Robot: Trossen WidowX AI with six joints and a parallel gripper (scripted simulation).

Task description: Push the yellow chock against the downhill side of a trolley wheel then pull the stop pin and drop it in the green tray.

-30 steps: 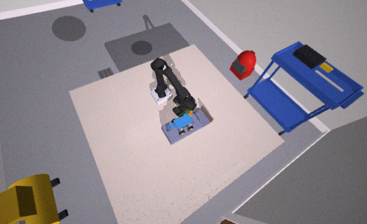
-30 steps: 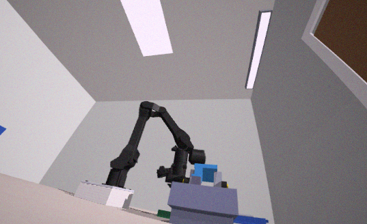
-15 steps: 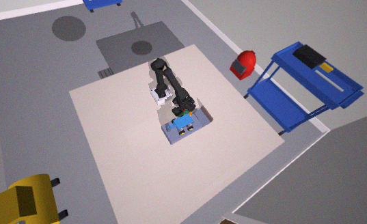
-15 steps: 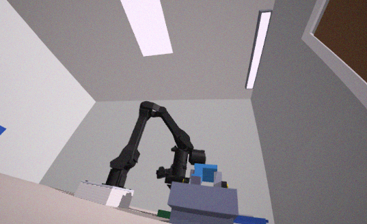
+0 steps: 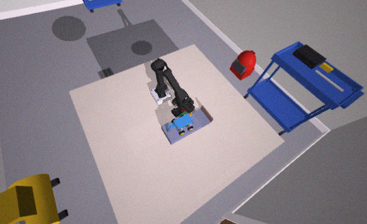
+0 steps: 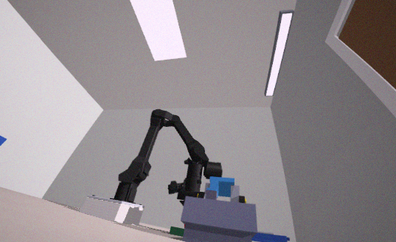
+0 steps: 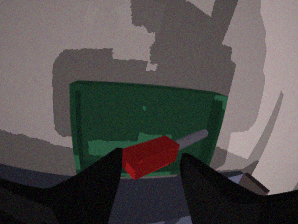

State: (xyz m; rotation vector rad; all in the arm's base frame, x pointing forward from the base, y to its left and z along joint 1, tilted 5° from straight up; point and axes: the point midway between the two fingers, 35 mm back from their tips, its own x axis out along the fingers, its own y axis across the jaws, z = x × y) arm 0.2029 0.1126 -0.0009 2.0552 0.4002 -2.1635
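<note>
My gripper tip is 1 cm past the red-headed stop pin, 2 cm to the right of it and 1 cm above it. From my gripper tip the other things lie so: ramp: 13 cm ahead, 7 cm to the right, 1 cm above; then yellow chock: 7 cm ahead, 1 cm to the left, 4 cm above; then green tray: 1 cm behind, 4 cm below.
</note>
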